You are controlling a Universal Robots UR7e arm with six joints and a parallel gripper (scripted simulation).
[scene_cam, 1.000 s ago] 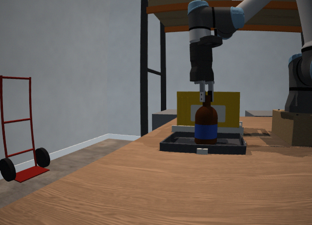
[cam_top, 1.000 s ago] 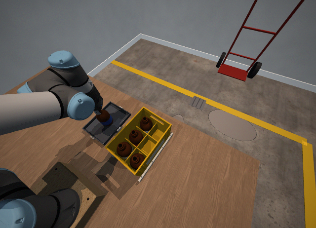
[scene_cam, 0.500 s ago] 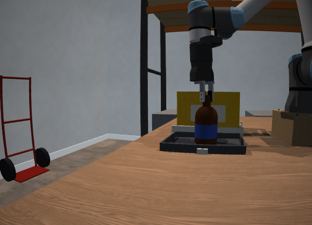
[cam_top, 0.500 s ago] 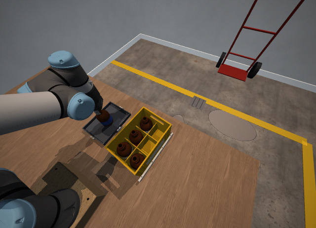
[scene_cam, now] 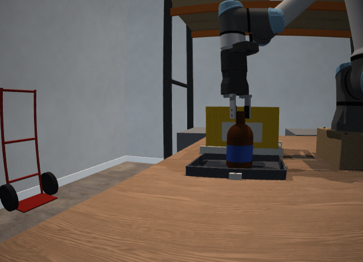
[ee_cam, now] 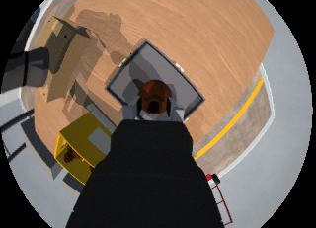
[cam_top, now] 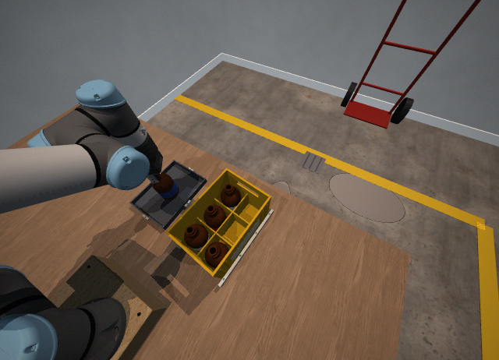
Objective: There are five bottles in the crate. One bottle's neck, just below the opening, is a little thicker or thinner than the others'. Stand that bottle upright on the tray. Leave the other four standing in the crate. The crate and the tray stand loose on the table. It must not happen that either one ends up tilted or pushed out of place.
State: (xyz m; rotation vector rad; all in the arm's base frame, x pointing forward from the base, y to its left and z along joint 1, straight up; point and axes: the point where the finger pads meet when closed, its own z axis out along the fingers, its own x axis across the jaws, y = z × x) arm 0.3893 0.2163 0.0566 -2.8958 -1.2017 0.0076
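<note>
Now: hand 15 cm above the dark tray. From my hand the other things lie so: glass bottle (34 cm to the right, 7 cm below, 7 cm behind); yellow crate (29 cm to the right, 7 cm below, 2 cm ahead).
</note>
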